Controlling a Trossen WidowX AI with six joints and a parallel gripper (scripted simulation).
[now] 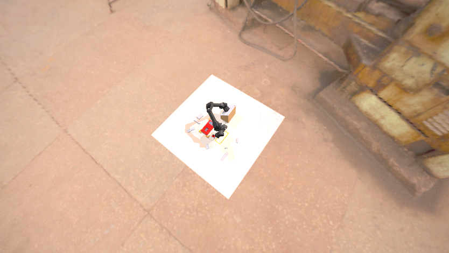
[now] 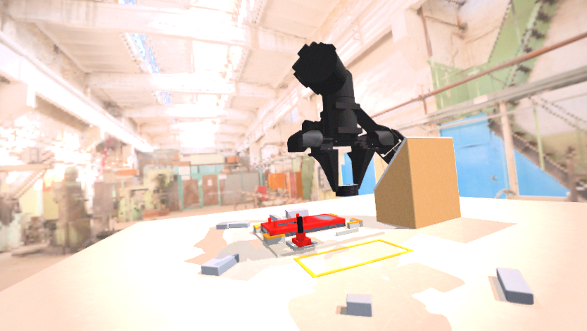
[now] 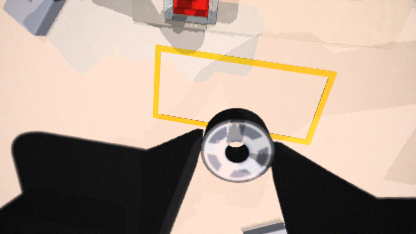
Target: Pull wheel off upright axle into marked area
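Now: the upright axle 5 cm ahead of my gripper tip, 9 cm to the right of it and 8 cm below it. Round my gripper tip: wheel: right at my gripper tip.
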